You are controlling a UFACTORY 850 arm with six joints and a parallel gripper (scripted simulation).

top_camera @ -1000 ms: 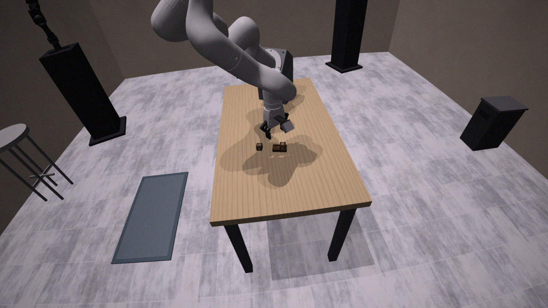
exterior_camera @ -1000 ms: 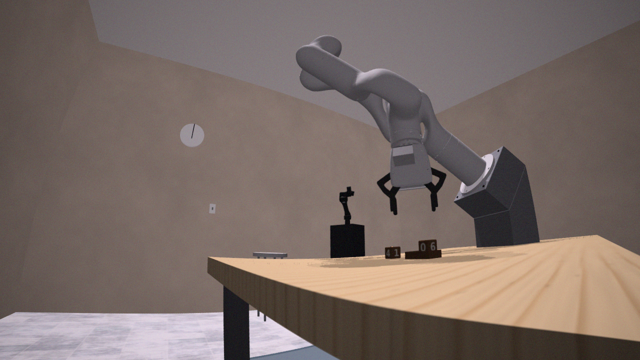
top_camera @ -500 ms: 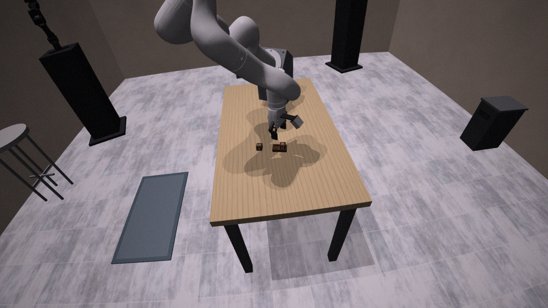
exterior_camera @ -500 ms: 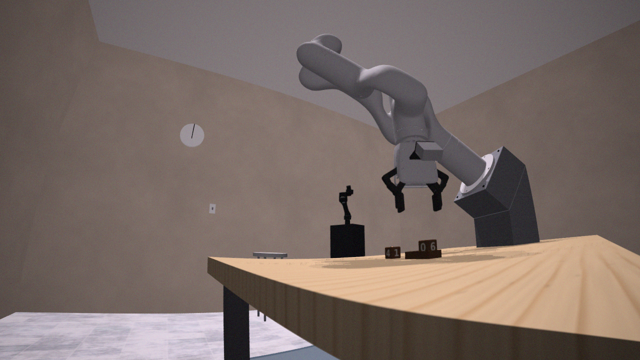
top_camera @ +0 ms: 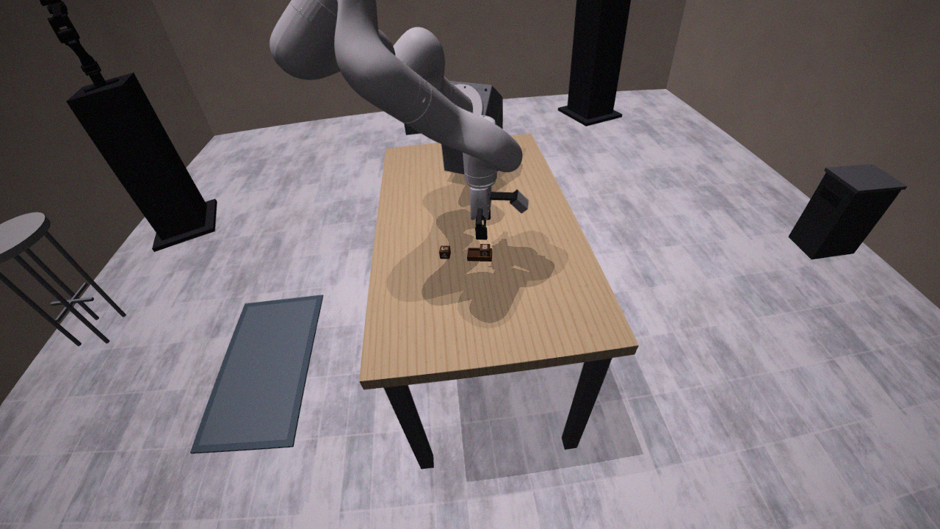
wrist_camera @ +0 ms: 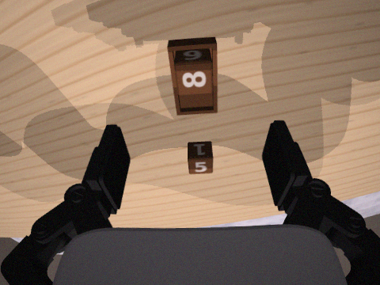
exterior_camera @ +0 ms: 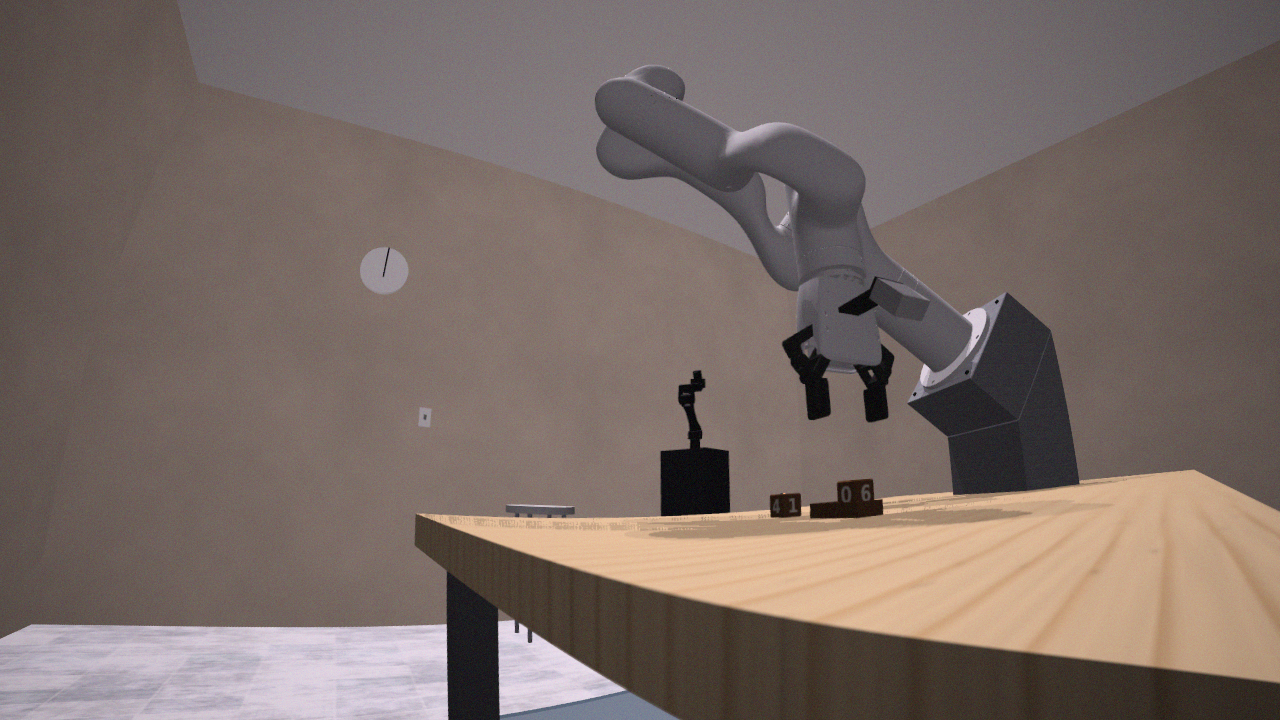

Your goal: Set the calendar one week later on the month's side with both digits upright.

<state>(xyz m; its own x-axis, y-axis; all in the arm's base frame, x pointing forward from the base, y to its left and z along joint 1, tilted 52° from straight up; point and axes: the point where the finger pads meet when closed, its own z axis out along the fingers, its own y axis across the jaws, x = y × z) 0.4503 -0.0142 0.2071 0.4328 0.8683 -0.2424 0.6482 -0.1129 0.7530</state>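
The dark brown tray is 1 cm behind my hand, 1 cm to the right of it and 11 cm below it.
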